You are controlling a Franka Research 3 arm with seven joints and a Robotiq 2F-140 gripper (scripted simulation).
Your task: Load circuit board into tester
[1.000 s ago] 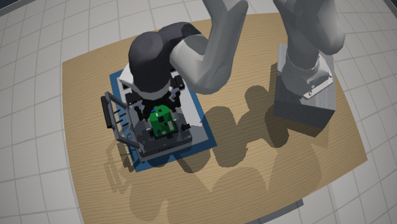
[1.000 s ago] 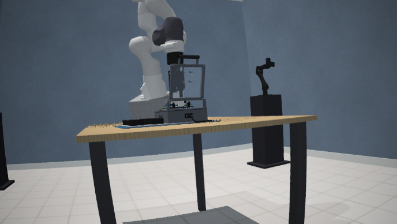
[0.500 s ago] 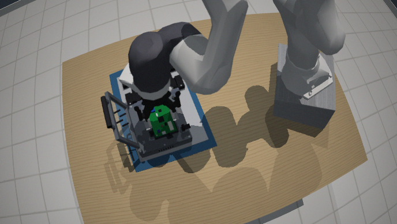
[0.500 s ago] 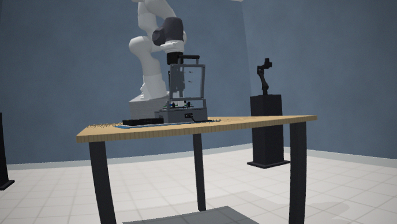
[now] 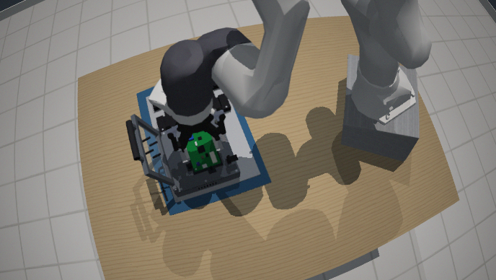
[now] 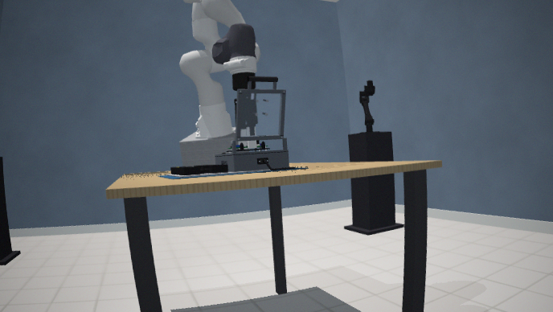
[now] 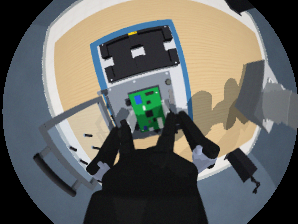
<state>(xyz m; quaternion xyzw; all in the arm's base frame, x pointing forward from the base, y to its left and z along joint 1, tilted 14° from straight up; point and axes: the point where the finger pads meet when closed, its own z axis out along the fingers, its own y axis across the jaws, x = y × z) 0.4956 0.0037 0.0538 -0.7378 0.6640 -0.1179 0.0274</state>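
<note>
The green circuit board lies 20 mm below my hand. The rest, counted from my hand: black post (70 mm behind, 50 mm to the left, 10 mm below); see-through lid (120 mm ahead, 80 mm above, 10 mm to the left).
</note>
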